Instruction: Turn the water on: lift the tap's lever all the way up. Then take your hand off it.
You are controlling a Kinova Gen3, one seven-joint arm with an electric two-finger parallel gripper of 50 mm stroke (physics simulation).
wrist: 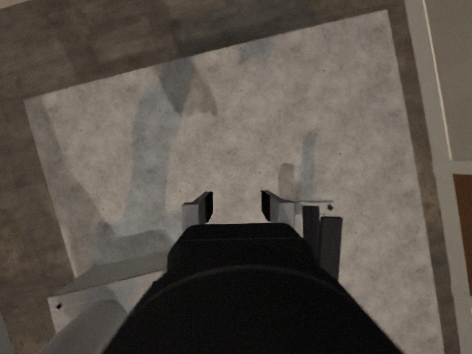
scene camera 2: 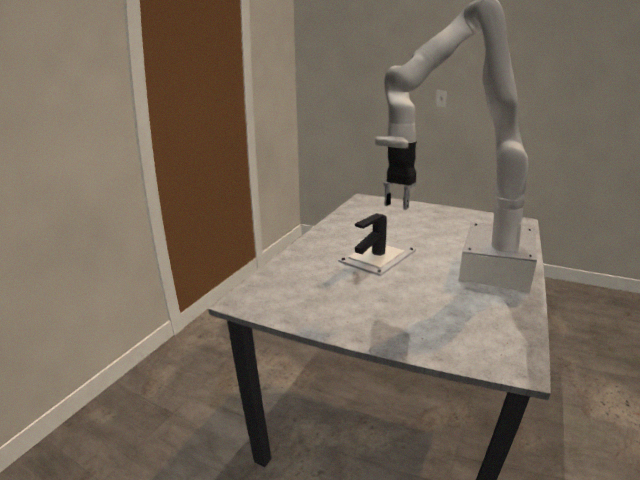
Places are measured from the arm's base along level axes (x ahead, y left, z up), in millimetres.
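Pixels of known places: gripper, fingertip midpoint: point(wrist: 237, 201) point(scene camera 2: 396, 206); arm's base at its link origin: point(wrist: 106, 322) point(scene camera 2: 505, 245).
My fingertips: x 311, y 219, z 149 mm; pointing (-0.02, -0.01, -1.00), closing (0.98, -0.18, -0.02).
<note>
For each thing: its top centre in the pictures, then the offset to it from my fingertips. "pt": a spot on its surface instead. Level surfaces: height alone.
- black tap at a spot on its surface: point(scene camera 2: 379, 238) pt dx +108, dy -178, dz -184 mm
- pale square base plate at its top centre: point(wrist: 298, 250) point(scene camera 2: 378, 253) dx +116, dy -199, dz -249 mm
- spout at its top centre: point(wrist: 315, 236) point(scene camera 2: 368, 236) dx +132, dy -131, dz -162 mm
- grey table at its surface level: dz -261 mm
The black tap point(scene camera 2: 379, 238) stands upright on a pale square base plate point(scene camera 2: 348, 261) point(wrist: 322, 204). Its lever point(scene camera 2: 369, 221) point(wrist: 332, 242) reaches out from the top of the body, over the spout point(scene camera 2: 368, 242) point(wrist: 310, 222). In the scene view a gap shows between lever and spout, wider toward their tips. The lever's exact angle is hard to tell. My gripper point(scene camera 2: 397, 205) point(wrist: 237, 201) is open and empty, pointing down. It hangs above and to the right of the tap in the scene view, clear of the lever. In the wrist view my hand hides the tap's rear part.
The grey table point(scene camera 2: 310, 299) point(wrist: 235, 115) carries the tap. The arm's box-shaped base point(scene camera 2: 496, 271) point(wrist: 115, 274) stands on the right of the table in the scene view, at the lower left in the wrist view. A wall with a brown door point(scene camera 2: 201, 144) is beyond the table's left side.
</note>
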